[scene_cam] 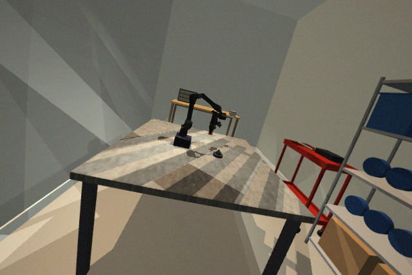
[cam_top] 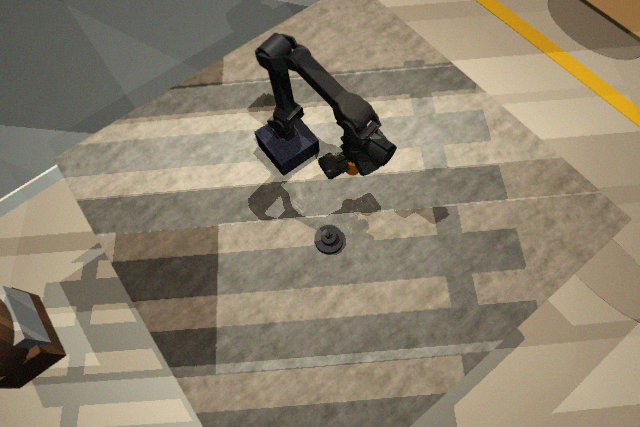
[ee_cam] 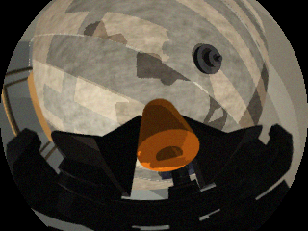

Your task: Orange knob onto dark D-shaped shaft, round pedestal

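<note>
My gripper tip is now 150 mm to the left of the round pedestal, 110 mm above it and 100 mm short of it. Round my gripper tip: orange knob 20 mm above.
</note>
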